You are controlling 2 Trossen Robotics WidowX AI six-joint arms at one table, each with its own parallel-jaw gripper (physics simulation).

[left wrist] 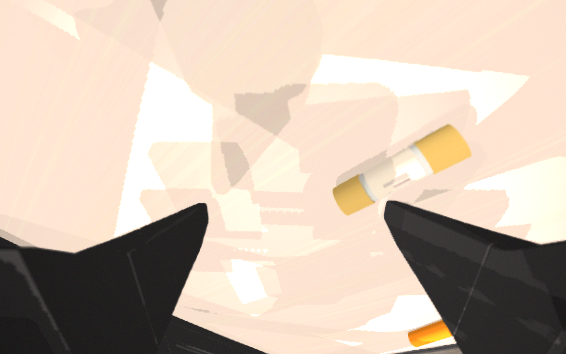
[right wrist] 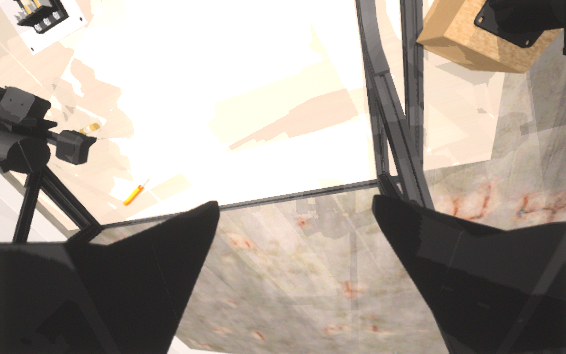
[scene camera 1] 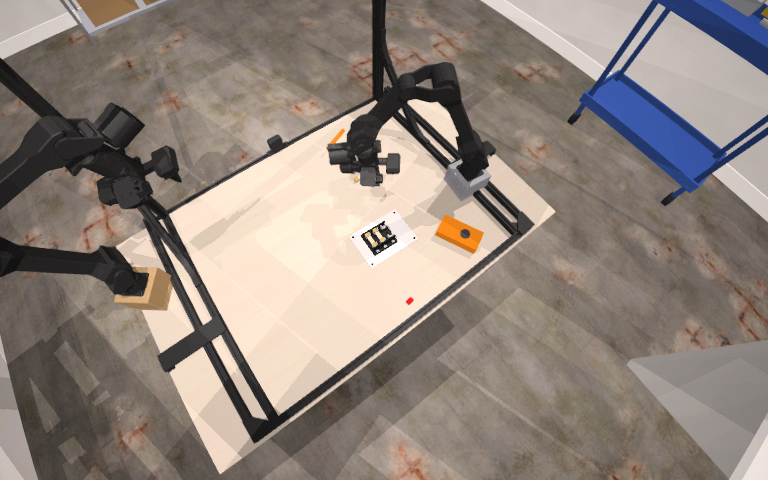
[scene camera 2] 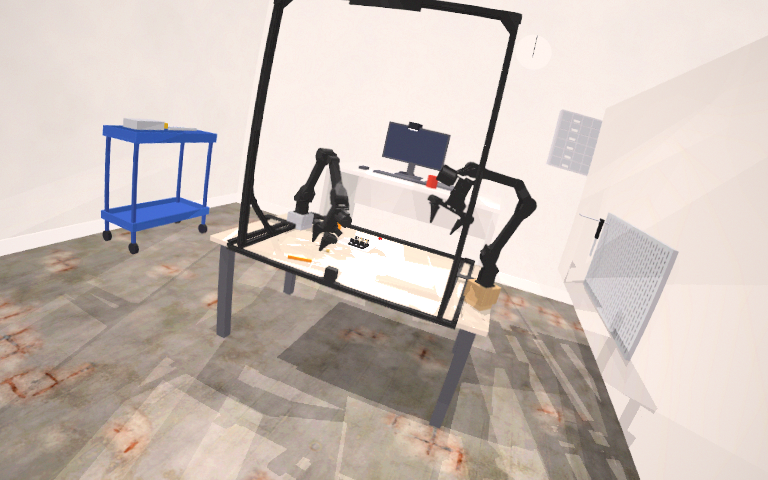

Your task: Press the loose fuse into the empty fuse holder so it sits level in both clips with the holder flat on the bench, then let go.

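Where they show: left gripper, fingertip midpoint: [left wrist: 297, 210] [right wrist: 76, 131] [scene camera 2: 315, 246]; right gripper, fingertip midpoint: [right wrist: 296, 204] [scene camera 1: 164, 188] [scene camera 2: 440, 228]; left arm's base, link origin: [scene camera 1: 469, 170] [scene camera 2: 301, 212]; right arm's base, link origin: [scene camera 1: 135, 284] [scene camera 2: 484, 283].
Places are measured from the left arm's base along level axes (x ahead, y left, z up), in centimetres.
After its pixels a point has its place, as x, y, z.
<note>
The loose fuse [scene camera 1: 356, 178] @[30.9, -18.5, -6.2] [scene camera 2: 326, 250] @[30.5, -19.2, -6.8] [left wrist: 400, 170] @[29.3, -18.3, -6.4] [right wrist: 91, 128] @[30.7, -18.7, -6.2], glassy with yellow end caps, lies on the bench. My left gripper [scene camera 1: 380, 174] @[24.4, -18.8, -7.1] [scene camera 2: 318, 245] @[24.4, -18.8, -7.1] [left wrist: 297, 210] @[24.4, -18.8, -7.1] is open and empty, pointing down above the bench near the fuse. In the left wrist view the fuse lies diagonally beyond the right-hand fingertip, outside the gap. The black fuse holder [scene camera 1: 379, 237] [scene camera 2: 358, 242] @[35.9, 0.8, -5.1] [right wrist: 44, 17] @[35.5, 0.8, -6.1] sits on a white plate [scene camera 1: 403, 232] @[27.3, 5.4, -7.5]; two fuses show in it, and a fuse-less position is at its right in scene camera 1. My right gripper [scene camera 1: 164, 195] @[79.3, -22.7, 19.3] [scene camera 2: 442, 227] @[79.3, -22.7, 19.3] [right wrist: 296, 204] @[79.3, -22.7, 19.3] is open, empty and raised high.
An orange screwdriver [scene camera 1: 337, 136] @[28.2, -37.8, -6.4] [scene camera 2: 299, 258] @[29.4, -38.0, -6.6] [left wrist: 430, 333] @[26.7, -38.2, -6.8] [right wrist: 134, 195] @[30.6, -37.0, -6.4] lies near the bench edge. An orange block [scene camera 1: 450, 230] @[15.5, 12.8, -4.6] with a black knob is right of the plate in scene camera 1. A small red piece [scene camera 1: 409, 301] @[37.2, 24.6, -7.1] [scene camera 2: 380, 238] @[37.3, 24.2, -7.0] lies near another edge. Black frame rails border the bench.
</note>
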